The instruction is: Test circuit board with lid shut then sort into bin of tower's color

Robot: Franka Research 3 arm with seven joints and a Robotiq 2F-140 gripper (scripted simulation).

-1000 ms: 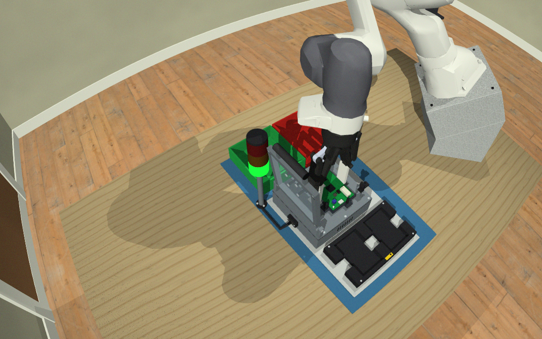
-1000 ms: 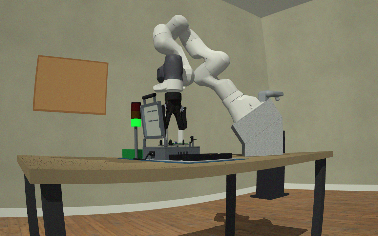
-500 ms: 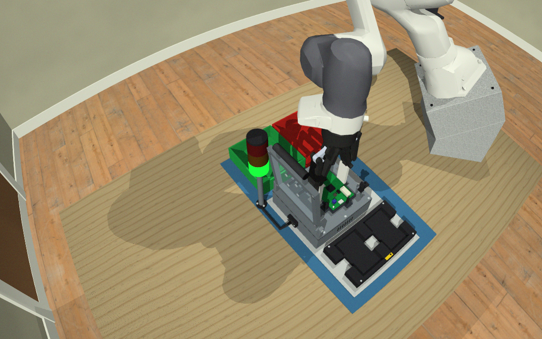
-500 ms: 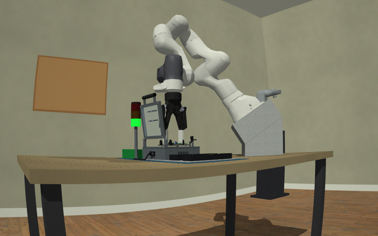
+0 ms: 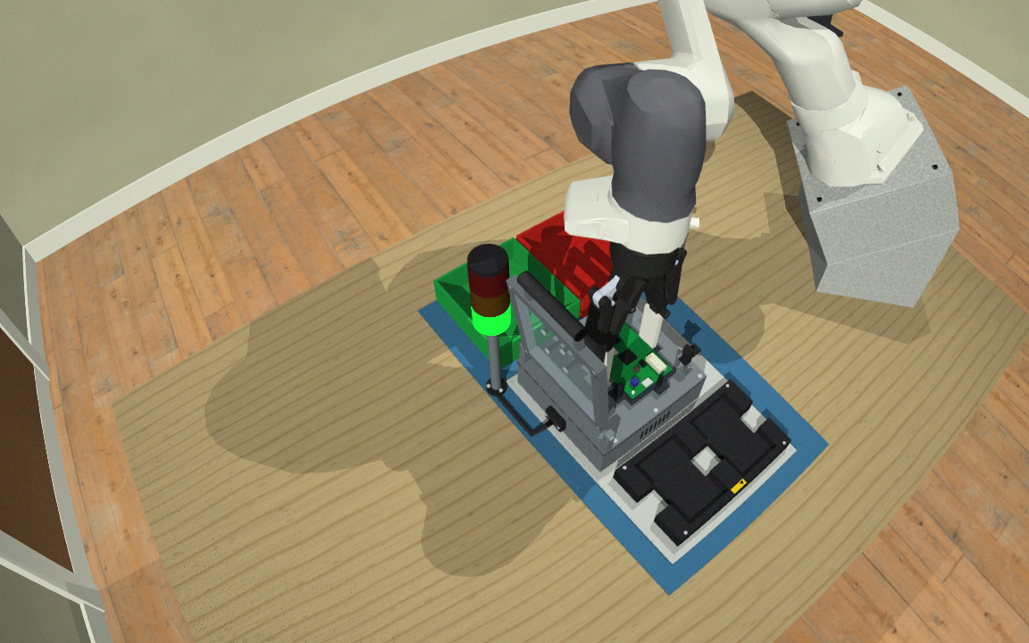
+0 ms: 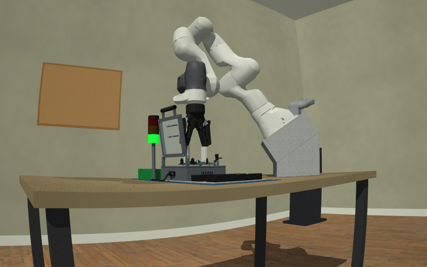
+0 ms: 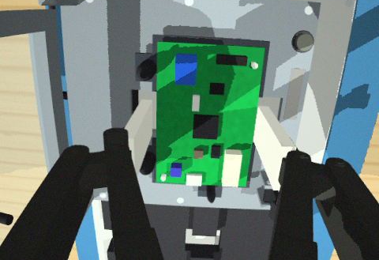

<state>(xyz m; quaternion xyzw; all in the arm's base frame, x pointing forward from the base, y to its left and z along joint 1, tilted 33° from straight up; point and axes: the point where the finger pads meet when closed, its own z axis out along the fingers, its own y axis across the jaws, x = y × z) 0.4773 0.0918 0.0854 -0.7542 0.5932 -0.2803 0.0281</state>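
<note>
Right now my hand is 20 mm above the green circuit board. From my hand the other things lie so: clear lid: 110 mm ahead, 90 mm above, 20 mm to the left; latch hook: 70 mm behind, 50 mm to the left, 10 mm below; tester plate: 30 mm below, 10 mm to the left.
</note>
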